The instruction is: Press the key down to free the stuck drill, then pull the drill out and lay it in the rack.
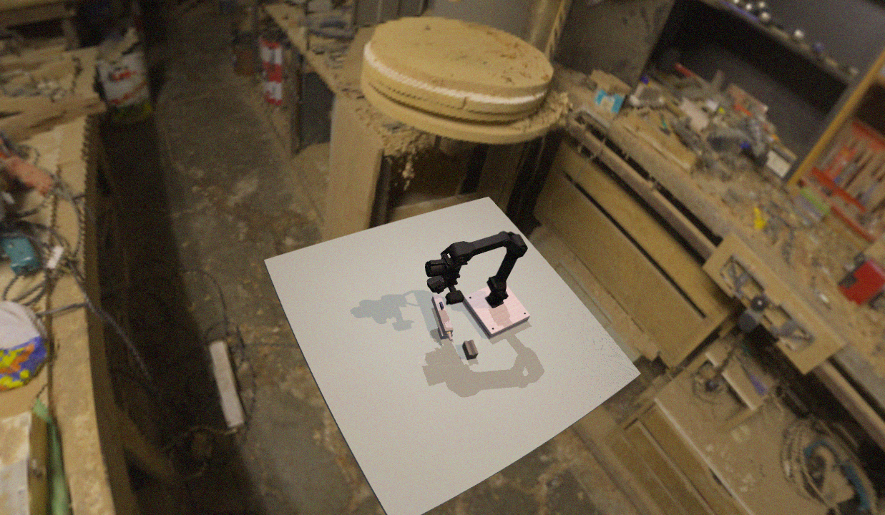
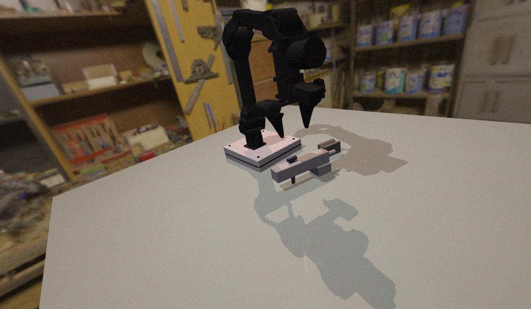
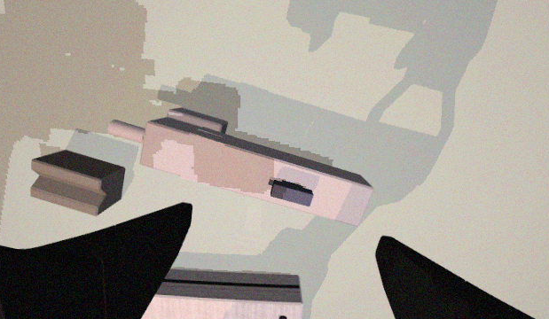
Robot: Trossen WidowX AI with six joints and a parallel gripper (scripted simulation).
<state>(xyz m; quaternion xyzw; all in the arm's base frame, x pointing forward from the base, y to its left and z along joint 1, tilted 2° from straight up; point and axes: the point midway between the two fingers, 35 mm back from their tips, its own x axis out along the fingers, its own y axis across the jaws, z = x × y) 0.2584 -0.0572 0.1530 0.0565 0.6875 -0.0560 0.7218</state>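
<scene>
Now: gripper tip 10 mm short of the drill, 80 mm to the right of it and 110 mm above it. Also, from my gripper tip: housing block 10 mm behind, 20 mm to the left, 120 mm below; dark rack 30 mm behind, 200 mm to the left, 140 mm below; dark key 20 mm behind, 10 mm to the right, 110 mm below.
</scene>
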